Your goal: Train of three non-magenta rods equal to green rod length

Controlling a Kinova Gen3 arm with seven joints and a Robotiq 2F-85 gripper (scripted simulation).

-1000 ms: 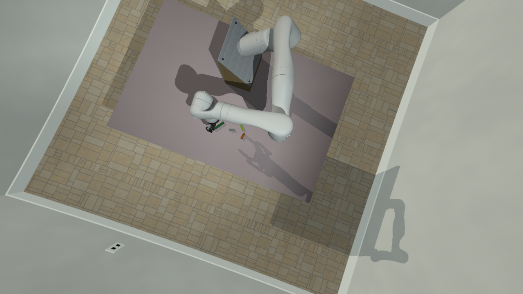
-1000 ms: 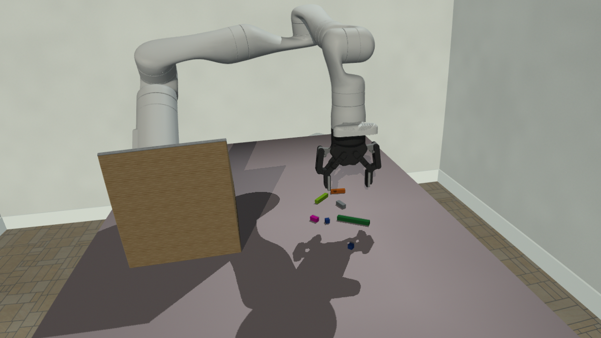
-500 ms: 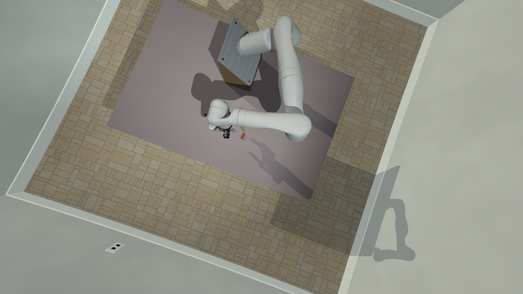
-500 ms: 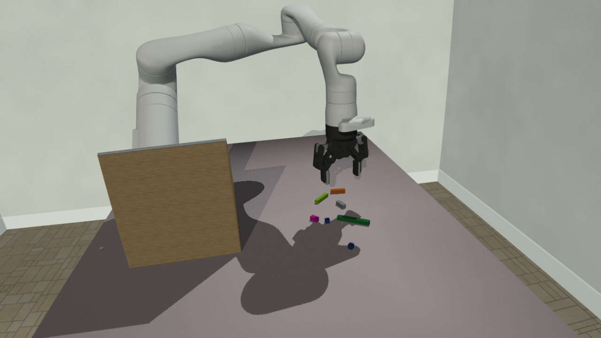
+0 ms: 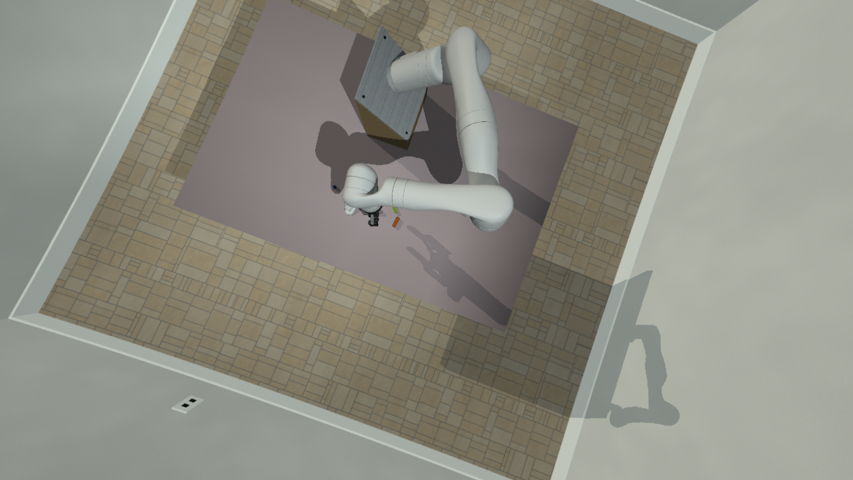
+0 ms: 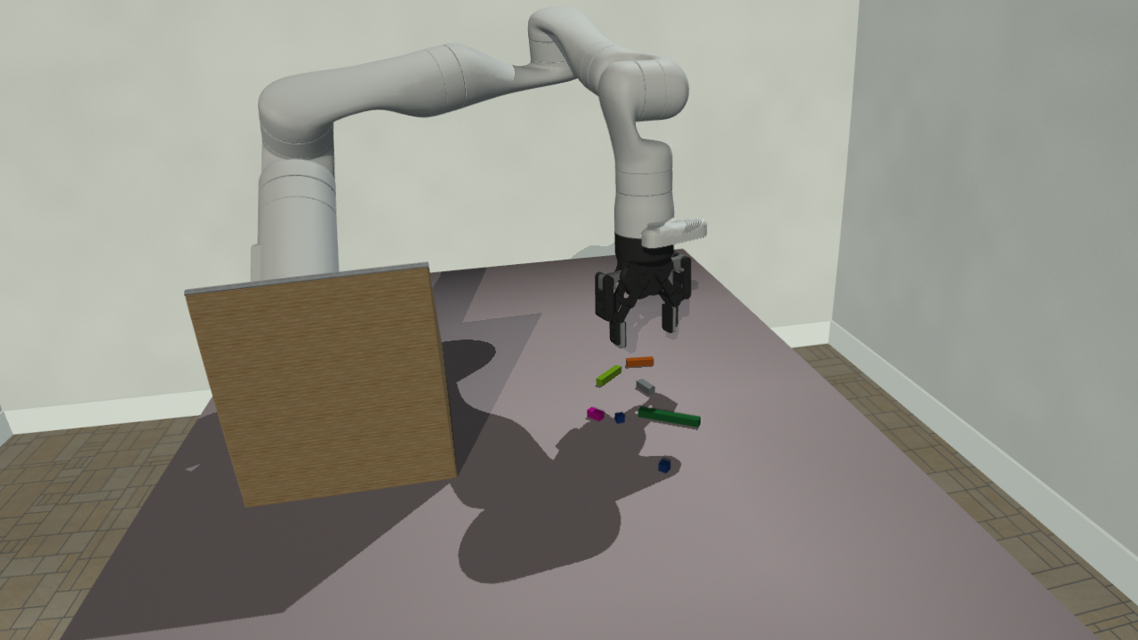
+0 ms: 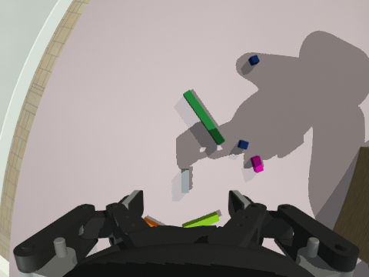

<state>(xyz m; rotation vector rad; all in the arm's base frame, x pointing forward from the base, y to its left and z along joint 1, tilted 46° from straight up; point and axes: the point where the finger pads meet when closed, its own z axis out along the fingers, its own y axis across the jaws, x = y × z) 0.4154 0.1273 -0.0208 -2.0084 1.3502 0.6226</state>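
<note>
Right now my hand is 80 mm above the grey rod. Round my hand: green rod (10 mm ahead, 90 mm to the right, 80 mm below); then orange rod (10 mm ahead, 80 mm to the left, 80 mm below); then lime rod (40 mm behind, 50 mm to the left, 80 mm below).
</note>
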